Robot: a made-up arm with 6 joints.
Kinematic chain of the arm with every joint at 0, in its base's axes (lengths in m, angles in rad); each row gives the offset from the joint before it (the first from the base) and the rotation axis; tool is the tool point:
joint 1: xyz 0 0 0.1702 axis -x
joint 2: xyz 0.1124 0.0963 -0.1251 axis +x
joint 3: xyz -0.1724 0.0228 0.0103 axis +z
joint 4: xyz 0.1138 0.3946 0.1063 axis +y
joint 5: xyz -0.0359 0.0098 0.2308 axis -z
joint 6: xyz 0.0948 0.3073 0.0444 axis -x
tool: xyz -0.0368 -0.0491 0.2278
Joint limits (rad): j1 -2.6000..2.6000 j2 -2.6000..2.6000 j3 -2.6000..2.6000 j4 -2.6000..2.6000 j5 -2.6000..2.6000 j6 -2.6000..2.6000
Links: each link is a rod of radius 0.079 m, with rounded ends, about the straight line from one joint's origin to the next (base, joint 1, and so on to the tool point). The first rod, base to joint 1, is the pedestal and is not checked.
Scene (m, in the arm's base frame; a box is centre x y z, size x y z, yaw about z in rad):
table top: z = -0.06
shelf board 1: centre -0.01 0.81 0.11 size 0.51 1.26 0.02 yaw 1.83
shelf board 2: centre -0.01 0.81 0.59 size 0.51 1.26 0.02 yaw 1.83
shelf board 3: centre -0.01 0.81 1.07 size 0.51 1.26 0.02 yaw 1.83
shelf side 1: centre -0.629 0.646 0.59 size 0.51 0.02 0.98 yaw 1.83
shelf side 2: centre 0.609 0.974 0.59 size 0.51 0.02 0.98 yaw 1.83
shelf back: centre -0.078 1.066 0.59 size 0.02 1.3 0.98 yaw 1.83
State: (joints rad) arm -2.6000 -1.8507 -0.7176 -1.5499 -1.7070 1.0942
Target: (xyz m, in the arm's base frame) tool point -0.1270 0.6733 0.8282
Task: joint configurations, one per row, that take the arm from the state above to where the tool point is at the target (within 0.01 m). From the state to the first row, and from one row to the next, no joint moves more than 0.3 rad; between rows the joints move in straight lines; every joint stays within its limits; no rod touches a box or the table.
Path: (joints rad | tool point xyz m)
1: -2.6000 -1.8187 -1.0046 -1.4671 -1.8880 1.3061 | 0.0194 0.5754 0.3754
2: -2.6000 -1.7868 -1.2915 -1.3843 -2.0689 1.5181 | 0.0464 0.4930 0.3682
3: -2.6000 -1.7548 -1.5785 -1.3015 -2.2499 1.7300 | 0.0526 0.4026 0.3768
4: -2.6000 -1.7228 -1.8654 -1.2187 -2.4309 1.9420 | 0.0484 0.3059 0.3957
5: -2.6000 -1.5740 -1.5740 -1.2188 -2.2405 1.6822 | 0.0563 0.3776 0.5077
6: -2.6000 -1.4251 -1.2825 -1.2189 -2.0502 1.4225 | 0.0299 0.4003 0.6625
7: -2.6000 -1.2763 -0.9910 -1.2190 -1.8598 1.1628 | -0.0423 0.3541 0.8282
8: -2.5630 -1.4031 -0.8224 -1.2257 -1.6058 1.1350 | -0.0449 0.4736 0.8365
9: -2.5261 -1.5298 -0.6538 -1.2324 -1.3518 1.1072 | -0.0718 0.5806 0.8372
10: -2.4891 -1.6566 -0.4851 -1.2391 -1.0977 1.0793 | -0.1270 0.6733 0.8282

